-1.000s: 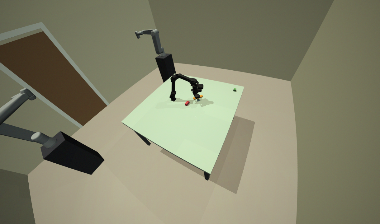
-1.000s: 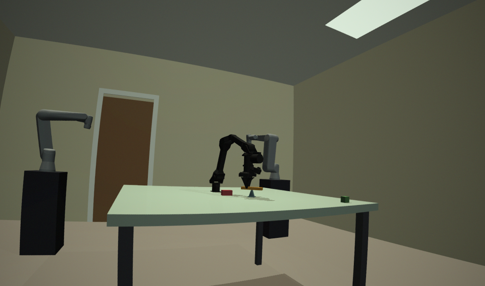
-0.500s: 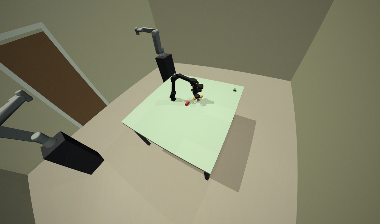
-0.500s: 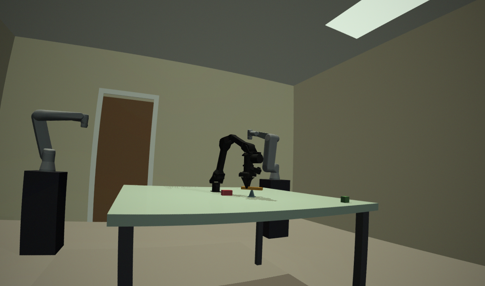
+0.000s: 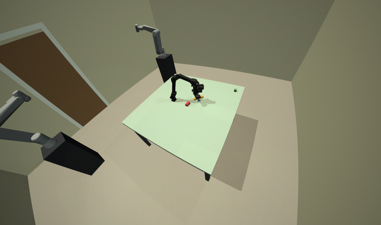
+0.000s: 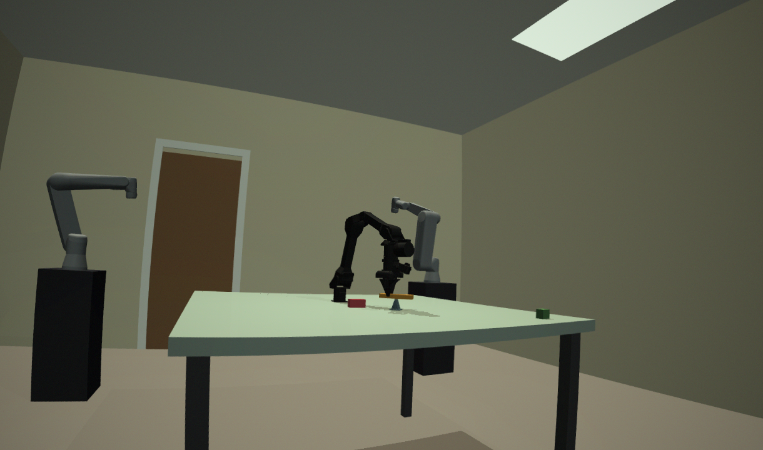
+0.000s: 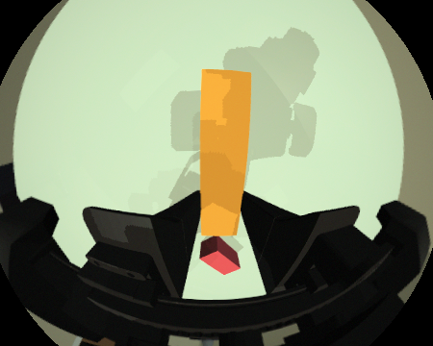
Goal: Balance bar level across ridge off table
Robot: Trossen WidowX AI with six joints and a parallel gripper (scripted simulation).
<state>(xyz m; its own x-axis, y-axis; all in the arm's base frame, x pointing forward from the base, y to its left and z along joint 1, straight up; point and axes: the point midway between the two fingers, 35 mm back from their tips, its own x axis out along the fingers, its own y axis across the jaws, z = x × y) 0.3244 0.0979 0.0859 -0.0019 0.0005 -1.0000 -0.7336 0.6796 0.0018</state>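
Now: gripper tip 20 mm short of the orange bar and 20 mm to the right of it. From my gripper tip the other things lie so: red block (80 mm behind, 100 mm to the right, 40 mm below); then green cube (420 mm ahead, 400 mm to the left, 40 mm below).
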